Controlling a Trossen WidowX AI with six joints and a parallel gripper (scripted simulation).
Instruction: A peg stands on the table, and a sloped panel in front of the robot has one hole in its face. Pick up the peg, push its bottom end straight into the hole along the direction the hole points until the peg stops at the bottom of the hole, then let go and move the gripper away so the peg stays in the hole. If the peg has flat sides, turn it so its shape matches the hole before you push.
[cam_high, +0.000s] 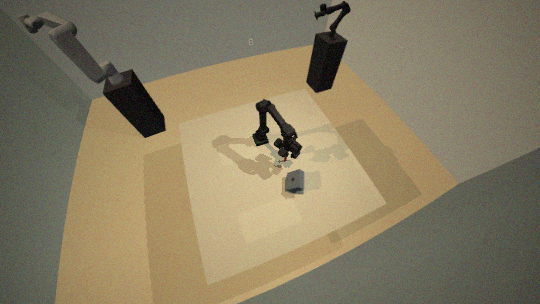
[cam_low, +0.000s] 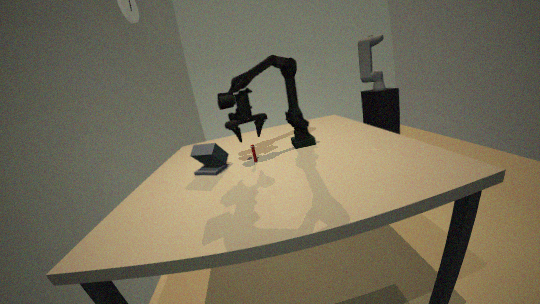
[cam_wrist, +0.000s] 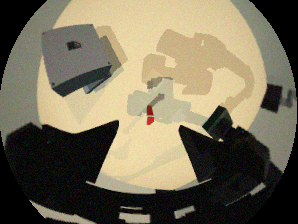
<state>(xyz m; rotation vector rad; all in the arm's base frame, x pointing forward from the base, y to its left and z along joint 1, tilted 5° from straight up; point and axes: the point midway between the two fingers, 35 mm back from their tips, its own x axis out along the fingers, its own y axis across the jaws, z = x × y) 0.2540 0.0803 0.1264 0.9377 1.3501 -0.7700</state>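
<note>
Now: gripper tip 5 cm above the red peg. Round my gripper tip: grey sloped panel 20 cm ahead, 3 cm to the right, 3 cm below.
</note>
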